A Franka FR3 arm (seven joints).
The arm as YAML. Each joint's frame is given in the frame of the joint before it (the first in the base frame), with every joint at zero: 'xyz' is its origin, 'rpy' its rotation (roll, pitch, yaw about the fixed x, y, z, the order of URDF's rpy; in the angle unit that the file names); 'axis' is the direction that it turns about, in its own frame. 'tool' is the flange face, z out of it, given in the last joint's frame.
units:
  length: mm
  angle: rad
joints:
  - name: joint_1
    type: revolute
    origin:
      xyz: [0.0, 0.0, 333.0]
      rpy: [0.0, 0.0, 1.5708]
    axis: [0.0, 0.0, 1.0]
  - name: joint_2
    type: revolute
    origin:
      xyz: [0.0, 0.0, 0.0]
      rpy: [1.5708, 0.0, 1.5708]
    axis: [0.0, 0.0, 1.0]
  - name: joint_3
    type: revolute
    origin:
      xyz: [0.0, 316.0, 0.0]
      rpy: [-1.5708, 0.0, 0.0]
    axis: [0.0, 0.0, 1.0]
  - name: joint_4
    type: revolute
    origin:
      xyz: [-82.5, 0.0, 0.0]
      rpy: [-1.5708, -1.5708, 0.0]
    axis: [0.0, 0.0, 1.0]
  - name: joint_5
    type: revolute
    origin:
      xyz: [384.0, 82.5, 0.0]
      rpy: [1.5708, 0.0, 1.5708]
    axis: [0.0, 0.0, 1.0]
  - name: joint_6
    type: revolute
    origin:
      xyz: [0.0, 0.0, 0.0]
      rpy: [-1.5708, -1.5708, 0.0]
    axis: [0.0, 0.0, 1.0]
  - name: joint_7
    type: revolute
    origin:
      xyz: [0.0, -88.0, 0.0]
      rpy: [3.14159, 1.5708, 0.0]
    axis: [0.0, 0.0, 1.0]
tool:
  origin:
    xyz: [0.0, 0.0, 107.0]
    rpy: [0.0, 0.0, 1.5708]
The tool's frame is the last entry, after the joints.
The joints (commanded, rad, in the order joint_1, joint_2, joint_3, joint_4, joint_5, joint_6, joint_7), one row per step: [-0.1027, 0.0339, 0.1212, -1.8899, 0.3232, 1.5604, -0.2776]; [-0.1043, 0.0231, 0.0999, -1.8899, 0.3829, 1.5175, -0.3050]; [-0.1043, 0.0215, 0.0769, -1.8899, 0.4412, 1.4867, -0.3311]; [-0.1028, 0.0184, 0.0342, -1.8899, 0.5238, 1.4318, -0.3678]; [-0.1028, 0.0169, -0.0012, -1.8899, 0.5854, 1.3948, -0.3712]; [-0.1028, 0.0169, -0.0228, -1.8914, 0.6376, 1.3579, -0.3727]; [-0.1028, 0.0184, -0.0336, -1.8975, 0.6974, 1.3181, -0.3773]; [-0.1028, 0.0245, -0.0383, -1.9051, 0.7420, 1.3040, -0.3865]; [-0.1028, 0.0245, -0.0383, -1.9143, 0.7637, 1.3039, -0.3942]
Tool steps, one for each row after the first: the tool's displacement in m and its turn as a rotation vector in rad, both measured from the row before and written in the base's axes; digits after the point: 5 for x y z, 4 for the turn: [-0.00536, -0.00442, 0.00609, 0.0688, 0.0206, -0.0053]; [-0.00241, -0.00482, 0.00230, 0.0683, 0.0151, -0.0089]; [-0.00448, -0.01047, 0.00438, 0.1012, 0.0238, -0.0154]; [-0.00250, -0.01017, 0.00376, 0.0676, 0.0225, -0.0348]; [-0.00291, -0.00397, 0.00241, 0.0597, 0.0242, -0.0178]; [-0.00341, 0.00242, 0.00090, 0.0707, 0.0271, -0.0046]; [-0.00019, 0.00251, -0.00268, 0.0513, 0.0114, -0.0059]; [-0.00058, 0.00211, -0.00201, 0.0245, 0.0008, -0.0033]
